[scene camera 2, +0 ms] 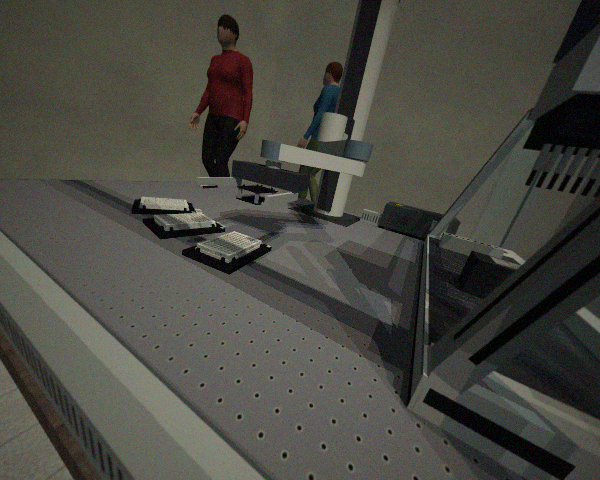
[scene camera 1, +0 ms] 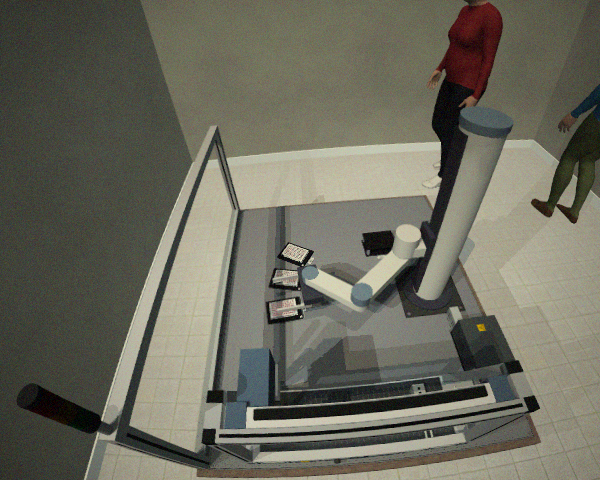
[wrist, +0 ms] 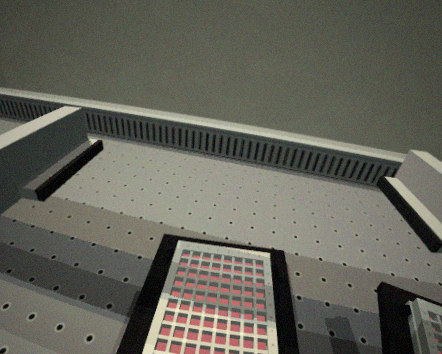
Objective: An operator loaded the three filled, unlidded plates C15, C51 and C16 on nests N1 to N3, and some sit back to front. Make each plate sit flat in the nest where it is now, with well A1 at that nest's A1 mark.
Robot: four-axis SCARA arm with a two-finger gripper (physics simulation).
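Note:
My gripper is open and empty, above the plates. In the wrist view its fingers stand left and right of the N3 plate, a white plate with pink wells in a black nest. Faint marks run along its far and right edges, too small to read; its near end is cut off. The N2 plate shows partly at right in the wrist view. The N1 plate lies farther back. All three look flat. No A1 mark is readable.
A black stand is near the arm's column. A dark box and a blue block stand toward the front in scene camera 1. Two people stand beyond the table.

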